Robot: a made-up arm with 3 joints.
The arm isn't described. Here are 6 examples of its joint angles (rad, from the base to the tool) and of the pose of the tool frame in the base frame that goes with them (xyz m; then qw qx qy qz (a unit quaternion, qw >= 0)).
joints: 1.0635 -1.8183 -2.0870
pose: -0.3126 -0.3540 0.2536 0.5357 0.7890 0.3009 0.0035
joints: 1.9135 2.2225 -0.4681
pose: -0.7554 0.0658 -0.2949 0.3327 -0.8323 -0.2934 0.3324
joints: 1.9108 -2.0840 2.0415
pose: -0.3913 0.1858 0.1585 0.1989 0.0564 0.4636 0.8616
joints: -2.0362 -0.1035 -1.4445
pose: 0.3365 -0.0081 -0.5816 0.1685 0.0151 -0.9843 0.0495
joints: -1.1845 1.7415 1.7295
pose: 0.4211 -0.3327 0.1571 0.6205 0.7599 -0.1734 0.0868
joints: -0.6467 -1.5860 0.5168
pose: 0.5652 0.1488 0.6166 0.7002 -0.3915 0.0455 -0.5953
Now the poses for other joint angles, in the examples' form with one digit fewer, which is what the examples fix.
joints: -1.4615 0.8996 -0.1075
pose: 0.851 0.032 0.108 0.637 0.272 0.636 0.339
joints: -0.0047 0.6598 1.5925
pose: -0.220 -0.175 0.528 0.663 0.232 -0.675 0.226
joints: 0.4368 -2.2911 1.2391
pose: 0.018 0.177 0.716 0.276 -0.356 -0.307 -0.839
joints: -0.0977 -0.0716 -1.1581
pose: 0.444 0.006 0.686 0.809 0.018 0.587 -0.031
